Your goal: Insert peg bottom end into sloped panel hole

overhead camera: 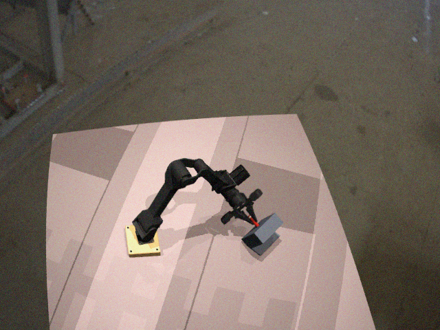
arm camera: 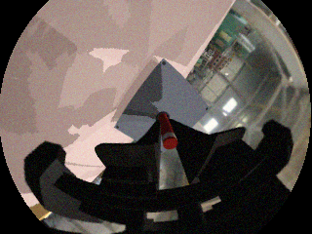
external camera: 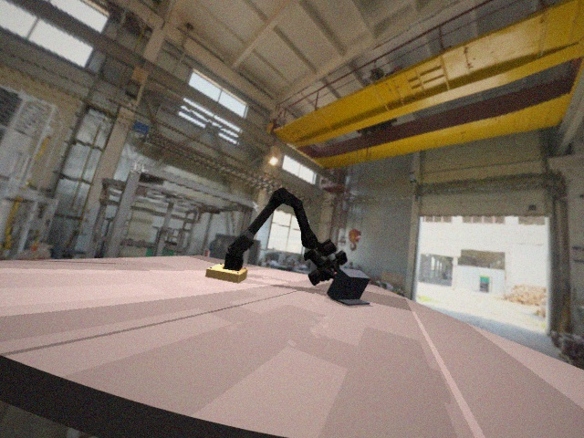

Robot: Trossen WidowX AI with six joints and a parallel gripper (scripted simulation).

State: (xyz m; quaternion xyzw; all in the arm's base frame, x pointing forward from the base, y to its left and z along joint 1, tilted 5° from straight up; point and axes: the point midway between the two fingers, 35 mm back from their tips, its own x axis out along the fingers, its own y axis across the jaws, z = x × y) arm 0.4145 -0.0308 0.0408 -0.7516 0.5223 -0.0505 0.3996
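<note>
My gripper tip is now 10 mm past the red peg, 10 mm to the right of it and 10 mm below it. The rest, counted from my gripper tip: sloped grey panel (20 mm ahead, 30 mm to the right, 20 mm below).
</note>
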